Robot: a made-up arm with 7 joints. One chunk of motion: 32 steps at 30 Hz.
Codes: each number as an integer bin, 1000 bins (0 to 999) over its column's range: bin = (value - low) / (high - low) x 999, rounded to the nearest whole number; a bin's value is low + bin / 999 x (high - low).
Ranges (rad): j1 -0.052..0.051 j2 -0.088..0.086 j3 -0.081..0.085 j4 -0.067..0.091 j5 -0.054..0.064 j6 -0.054..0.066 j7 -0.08..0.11
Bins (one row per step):
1: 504 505 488 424 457 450 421
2: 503 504 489 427 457 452 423
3: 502 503 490 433 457 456 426
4: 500 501 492 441 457 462 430
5: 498 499 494 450 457 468 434
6: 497 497 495 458 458 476 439
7: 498 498 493 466 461 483 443
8: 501 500 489 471 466 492 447
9: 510 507 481 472 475 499 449
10: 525 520 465 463 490 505 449
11: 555 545 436 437 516 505 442
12: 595 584 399 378 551 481 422
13: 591 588 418 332 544 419 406
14: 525 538 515 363 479 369 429
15: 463 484 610 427 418 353 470
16: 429 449 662 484 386 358 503
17: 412 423 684 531 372 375 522
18: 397 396 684 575 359 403 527
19: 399 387 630 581 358 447 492
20: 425 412 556 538 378 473 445
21: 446 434 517 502 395 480 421
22: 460 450 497 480 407 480 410
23: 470 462 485 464 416 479 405
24: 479 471 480 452 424 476 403
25: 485 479 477 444 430 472 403
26: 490 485 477 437 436 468 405
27: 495 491 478 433 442 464 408
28: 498 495 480 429 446 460 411
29: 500 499 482 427 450 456 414
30: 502 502 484 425 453 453 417
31: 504 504 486 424 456 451 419
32: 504 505 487 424 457 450 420
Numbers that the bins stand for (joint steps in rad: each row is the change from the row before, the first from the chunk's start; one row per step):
1: -0.00004 -0.00004 0.00009 0.00006 -0.00002 0.00005 0.00007
2: -0.00014 -0.00022 0.00026 0.00053 -0.00002 0.00029 0.00045
3: -0.00024 -0.00039 0.00042 0.00148 -0.00002 0.00077 0.00102
4: -0.00045 -0.00074 0.00075 0.00275 -0.00002 0.00150 0.00178
5: -0.00065 -0.00109 0.00109 0.00417 -0.00002 0.00222 0.00254
6: -0.00076 -0.00144 0.00125 0.00544 0.00010 0.00318 0.00349
7: -0.00065 -0.00126 0.00092 0.00670 0.00045 0.00402 0.00425
8: -0.00035 -0.00091 0.00026 0.00749 0.00104 0.00510 0.00502
9: 0.00058 0.00031 -0.00107 0.00765 0.00211 0.00594 0.00540
10: 0.00213 0.00257 -0.00373 0.00623 0.00388 0.00666 0.00540
11: 0.00522 0.00692 -0.00855 0.00212 0.00695 0.00666 0.00406
12: 0.00935 0.01372 -0.01470 -0.00722 0.01108 0.00378 0.00026
13: 0.00893 0.01441 -0.01154 -0.01449 0.01026 -0.00367 -0.00278
14: 0.00213 0.00571 0.00458 -0.00959 0.00258 -0.00968 0.00159
15: -0.00426 -0.00370 0.02036 0.00053 -0.00463 -0.01160 0.00939
16: -0.00777 -0.00980 0.02900 0.00955 -0.00841 -0.01100 0.01567
17: -0.00952 -0.01432 0.03266 0.01698 -0.01006 -0.00895 0.01928
18: -0.01107 -0.01903 0.03266 0.02394 -0.01160 -0.00559 0.02023
19: -0.01086 -0.02059 0.02368 0.02489 -0.01171 -0.00031 0.01357
20: -0.00818 -0.01624 0.01139 0.01809 -0.00935 0.00282 0.00463
21: -0.00602 -0.01241 0.00491 0.01240 -0.00734 0.00366 0.00007
22: -0.00457 -0.00962 0.00158 0.00892 -0.00593 0.00366 -0.00202
23: -0.00354 -0.00753 -0.00041 0.00639 -0.00486 0.00354 -0.00297
24: -0.00261 -0.00596 -0.00124 0.00449 -0.00392 0.00318 -0.00335
25: -0.00199 -0.00457 -0.00174 0.00322 -0.00321 0.00270 -0.00335
26: -0.00148 -0.00353 -0.00174 0.00212 -0.00250 0.00222 -0.00297
27: -0.00096 -0.00248 -0.00157 0.00148 -0.00179 0.00174 -0.00240
28: -0.00065 -0.00178 -0.00124 0.00085 -0.00132 0.00126 -0.00183
29: -0.00045 -0.00109 -0.00091 0.00053 -0.00085 0.00077 -0.00126
30: -0.00024 -0.00056 -0.00058 0.00022 -0.00049 0.00041 -0.00069
31: -0.00004 -0.00022 -0.00024 0.00006 -0.00014 0.00017 -0.00031
32: -0.00004 -0.00004 -0.00008 0.00006 -0.00002 0.00005 -0.00012

